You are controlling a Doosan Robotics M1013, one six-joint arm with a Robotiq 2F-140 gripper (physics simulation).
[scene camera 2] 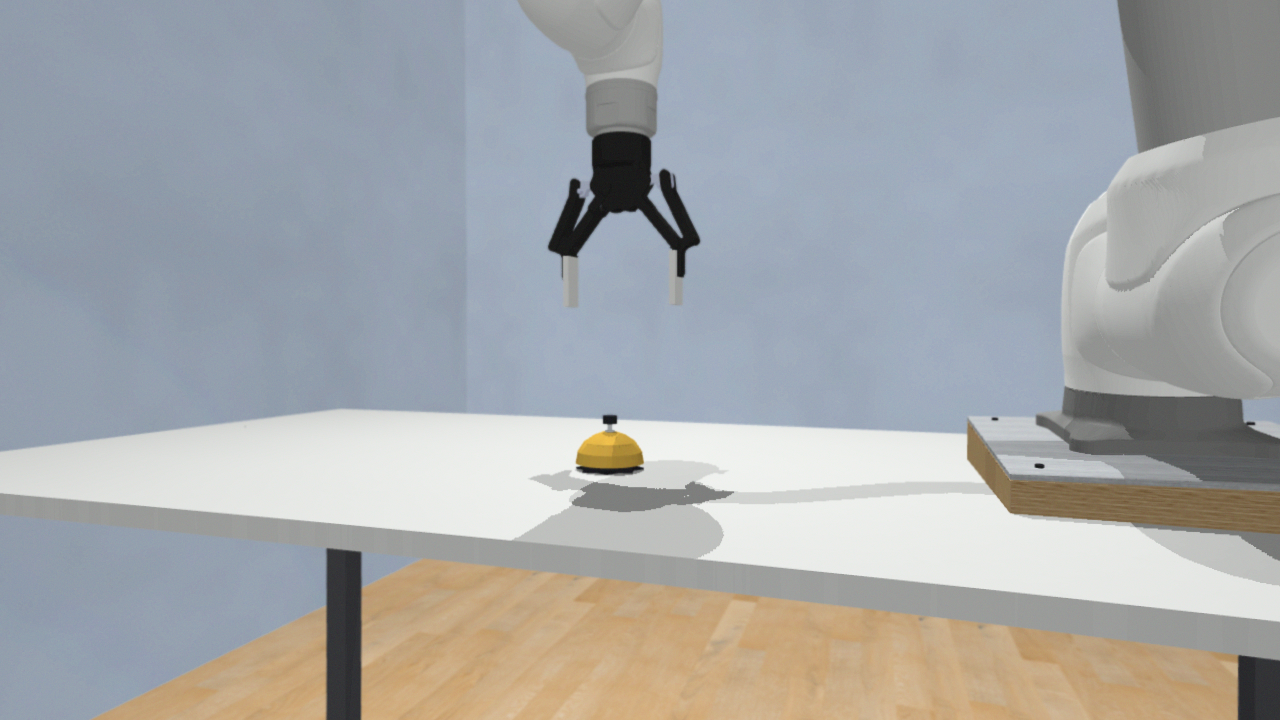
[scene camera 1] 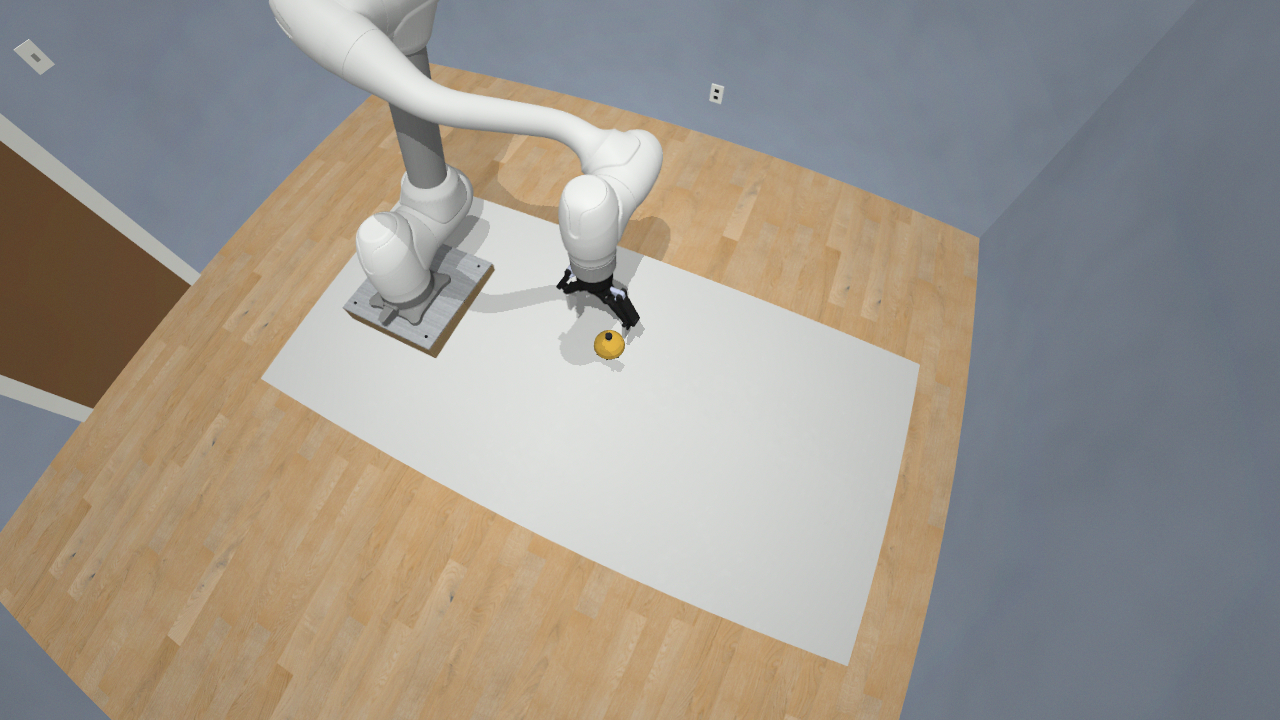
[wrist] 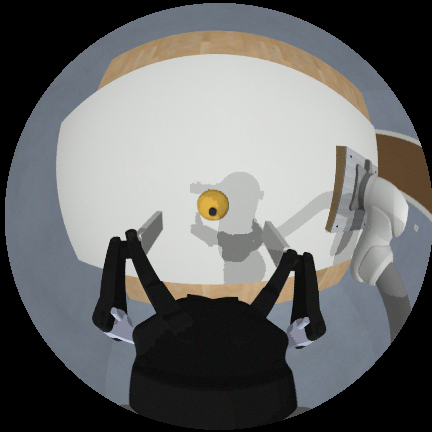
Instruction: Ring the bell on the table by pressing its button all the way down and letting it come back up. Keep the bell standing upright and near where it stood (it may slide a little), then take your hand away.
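Pixels of known places: gripper, fingertip midpoint: (scene camera 2: 621, 305) (scene camera 1: 599, 319) (wrist: 212, 224); arm's base, origin of the base link: (scene camera 2: 1146, 438) (scene camera 1: 410, 291) (wrist: 362, 188).
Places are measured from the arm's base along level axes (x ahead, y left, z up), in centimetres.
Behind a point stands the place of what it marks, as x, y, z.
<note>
A yellow dome bell (scene camera 1: 609, 349) @[60.6, 6.6, -1.6] (scene camera 2: 609, 451) @[58.2, 12.4, -2.6] (wrist: 208, 201) @[60.2, 7.2, -1.2] stands upright on the white table (scene camera 1: 716, 429) @[94.3, -1.8, -5.3] (scene camera 2: 268, 456) @[106.3, 14.1, -5.3] (wrist: 200, 100) @[62.1, -20.5, -5.3]. Its black button (scene camera 1: 608, 336) @[59.5, 8.7, 1.2] (scene camera 2: 609, 419) @[59.1, 9.8, 0.9] (wrist: 213, 212) @[59.0, 9.1, 1.3] is up on a short stem above the dome. My gripper (scene camera 1: 597, 305) @[59.0, 5.6, 14.9] (scene camera 2: 623, 305) @[59.0, 5.6, 14.9] (wrist: 212, 224) @[59.0, 5.6, 14.9] is open and empty, with fingers pointing down. It hangs well above the bell, clear of it. In scene camera 2 the bell appears slightly left of the midpoint between the fingertips. In the wrist view the button appears between the fingers, left to right.
The arm's base stands on a wood-sided mounting block (scene camera 1: 474, 277) @[14.8, 12.1, -1.1] (scene camera 2: 1118, 497) @[8.2, 19.0, -3.2] (wrist: 336, 185) @[16.3, 1.4, -3.7] on the table, to the right of the bell in scene camera 2. Shadows of the arm and gripper fall around the bell. Blue-grey walls stand beyond the table.
</note>
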